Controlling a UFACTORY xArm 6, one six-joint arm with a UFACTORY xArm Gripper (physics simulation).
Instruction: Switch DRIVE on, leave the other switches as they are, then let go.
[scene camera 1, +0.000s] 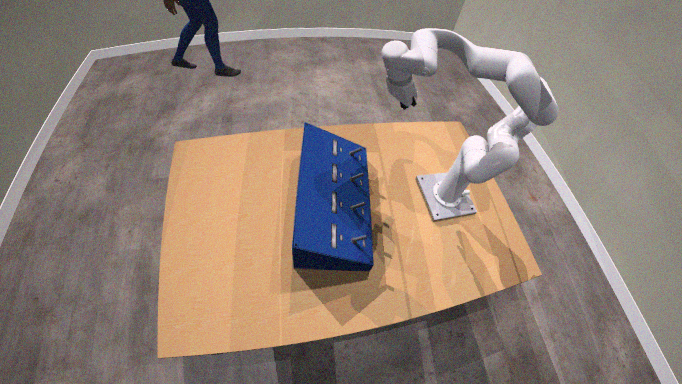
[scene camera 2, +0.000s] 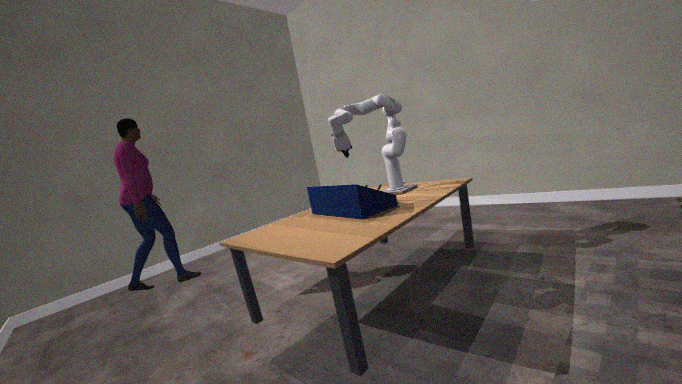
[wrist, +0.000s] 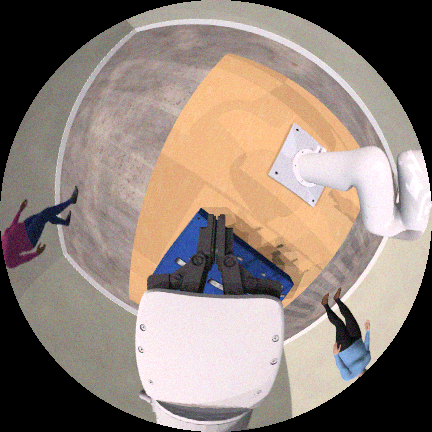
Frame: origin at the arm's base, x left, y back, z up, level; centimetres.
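Seen in the pictures: gripper, between the fingertips: (scene camera 1: 405, 106) (scene camera 2: 347, 156) (wrist: 216, 222); arm's base, origin of its link: (scene camera 1: 446, 194) (scene camera 2: 396, 188) (wrist: 307, 167).
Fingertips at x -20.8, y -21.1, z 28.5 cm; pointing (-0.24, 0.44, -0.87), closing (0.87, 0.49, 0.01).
Note:
Pixels of each thing's middle, then the offset from my fingertips to it. Level surfaces: height alone.
- blue sloped switch panel, middle of its body: (scene camera 1: 331, 196) (wrist: 230, 281) (scene camera 2: 348, 200) dy -27.2, dx +19.9, dz -24.4 cm
- far-end lever, middle of its body: (scene camera 1: 356, 151) dy -15.6, dx +3.6, dz -19.5 cm
- near-end lever, middle of its body: (scene camera 1: 360, 238) dy -21.5, dx +39.1, dz -19.5 cm
- near-end label, middle of its body: (scene camera 1: 333, 235) dy -29.6, dx +37.8, dz -18.6 cm
- wooden table, height of its surface: dz -30.7 cm
A blue sloped switch panel (scene camera 1: 315, 200) (scene camera 2: 335, 201) (wrist: 182, 247) stands on the table. In scene camera 1 several grey levers stick up in a row along its low edge, among them the far-end lever (scene camera 1: 355, 152) and the near-end lever (scene camera 1: 359, 240); they lean much alike. Pale labels sit beside them, such as the near-end label (scene camera 1: 334, 236). Their words are too blurred to read, so I cannot tell which is DRIVE. My gripper (scene camera 1: 408, 104) (scene camera 2: 346, 154) (wrist: 216, 222) is shut and empty, high above the panel's far end and apart from the levers. It hides part of the panel in the wrist view.
The wooden table (scene camera 1: 215, 250) (scene camera 2: 280, 240) (wrist: 200, 150) carries the panel and the arm's base plate (scene camera 1: 450, 213) (wrist: 285, 167). A person in a pink top (scene camera 2: 132, 172) (wrist: 17, 245) is beyond the table. Another person in blue (wrist: 352, 360) shows in the wrist view.

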